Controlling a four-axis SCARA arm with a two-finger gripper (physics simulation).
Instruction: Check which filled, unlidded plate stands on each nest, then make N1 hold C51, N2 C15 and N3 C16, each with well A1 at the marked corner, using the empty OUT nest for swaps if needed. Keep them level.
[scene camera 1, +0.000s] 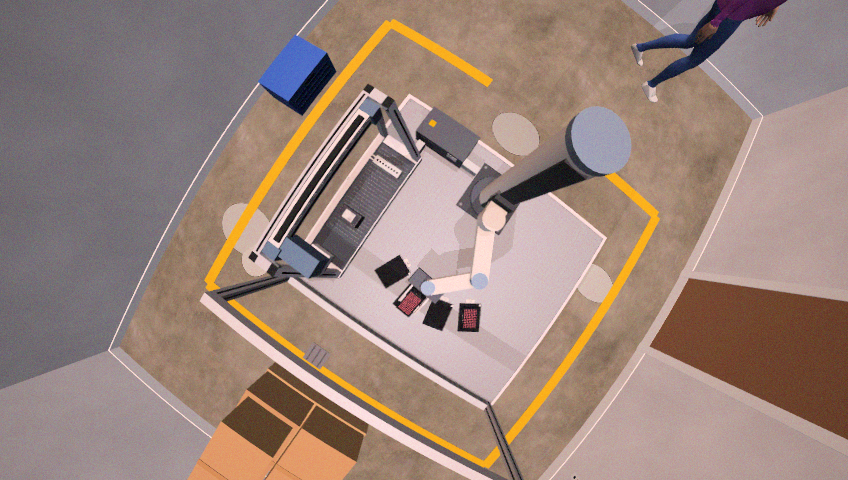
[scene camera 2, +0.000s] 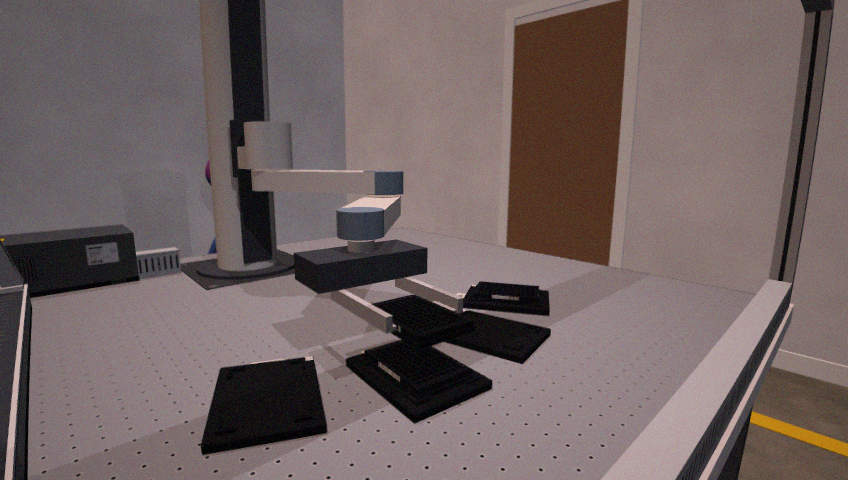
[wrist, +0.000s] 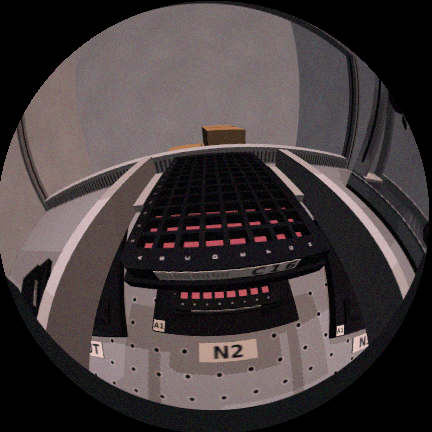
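Seen in the pictures: gripper, between the fingertips: (scene camera 1: 406, 307) (scene camera 2: 427, 314) (wrist: 215, 159); arm's base, origin of its link: (scene camera 2: 248, 270).
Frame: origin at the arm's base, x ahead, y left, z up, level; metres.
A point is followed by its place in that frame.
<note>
My gripper (scene camera 1: 410, 300) {x 0.753, y -0.060, z 0.108 m} (scene camera 2: 424, 313) {x 0.753, y -0.060, z 0.108 m} (wrist: 215, 159) {x 0.753, y -0.060, z 0.108 m} is shut on the dark plate labelled C16 (scene camera 2: 425, 320) {x 0.757, y -0.066, z 0.103 m} (wrist: 215, 227) {x 0.687, y -0.050, z 0.103 m}, with pink-filled wells. It holds the plate about level above nest N2 (scene camera 2: 416, 411) {x 0.802, y -0.121, z 0.025 m} (wrist: 225, 320) {x 0.661, y -0.050, z 0.025 m}; row letter A is at the left in the wrist view, the side of N2's A1 mark. Another filled plate (scene camera 2: 410, 364) {x 0.733, y -0.069, z 0.037 m} (wrist: 225, 295) {x 0.679, y -0.053, z 0.039 m} stands on N2, its code hidden. The OUT nest (scene camera 1: 437, 315) {x 0.718, y 0.119, z 0.024 m} (scene camera 2: 505, 339) {x 0.753, y 0.106, z 0.025 m} (wrist: 112, 320) {x 0.659, y 0.053, z 0.025 m} is empty. The end nest (scene camera 1: 391, 271) {x 0.658, y -0.233, z 0.025 m} (scene camera 2: 264, 404) {x 0.678, y -0.239, z 0.025 m} is empty, its label cut off. A filled plate (scene camera 1: 469, 318) {x 0.630, y 0.277, z 0.035 m} (scene camera 2: 505, 290) {x 0.627, y 0.277, z 0.037 m} stands on the far nest, its code unreadable.
A dark gantry machine (scene camera 1: 321, 172) {x 0.425, y -0.639, z 0.521 m} stands along one side of the perforated table (scene camera 1: 535, 255) {x 0.117, y 0.400, z 0.013 m} (scene camera 2: 148, 333) {x 0.335, y -0.295, z 0.013 m}. A dark box (scene camera 1: 446, 136) {x -0.101, y -0.399, z 0.128 m} (scene camera 2: 71, 258) {x -0.035, y -0.373, z 0.085 m} stands near the arm's column (scene camera 1: 535, 160) {x 0.040, y -0.063, z 0.708 m} (scene camera 2: 220, 136) {x 0.044, y -0.061, z 0.347 m}. A raised rail (scene camera 2: 702, 386) {x 1.021, y 0.094, z 0.060 m} runs along the table's edge. A person (scene camera 1: 714, 41) is beyond the table.
</note>
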